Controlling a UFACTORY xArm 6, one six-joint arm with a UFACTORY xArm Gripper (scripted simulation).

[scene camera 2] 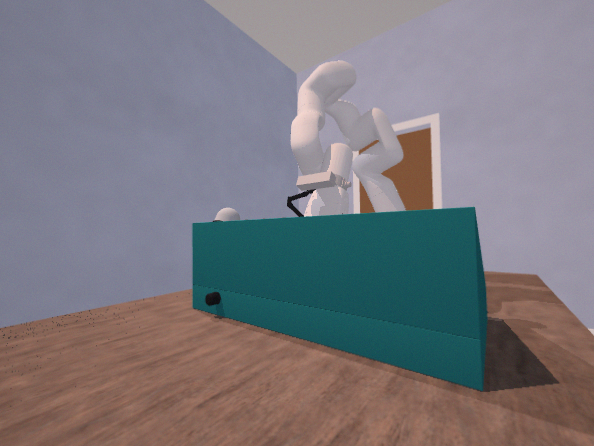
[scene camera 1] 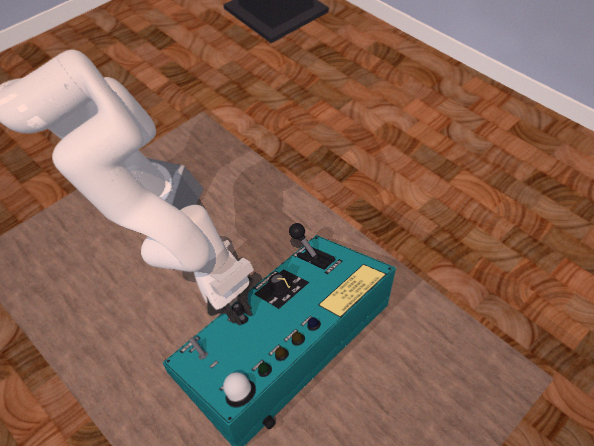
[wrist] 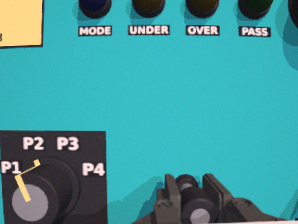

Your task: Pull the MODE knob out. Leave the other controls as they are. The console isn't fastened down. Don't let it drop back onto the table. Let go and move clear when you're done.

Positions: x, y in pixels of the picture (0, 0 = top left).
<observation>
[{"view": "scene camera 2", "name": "teal console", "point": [407, 288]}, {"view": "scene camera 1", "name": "my gripper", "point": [242, 317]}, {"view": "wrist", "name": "my gripper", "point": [187, 190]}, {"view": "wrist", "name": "teal console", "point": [125, 99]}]
</observation>
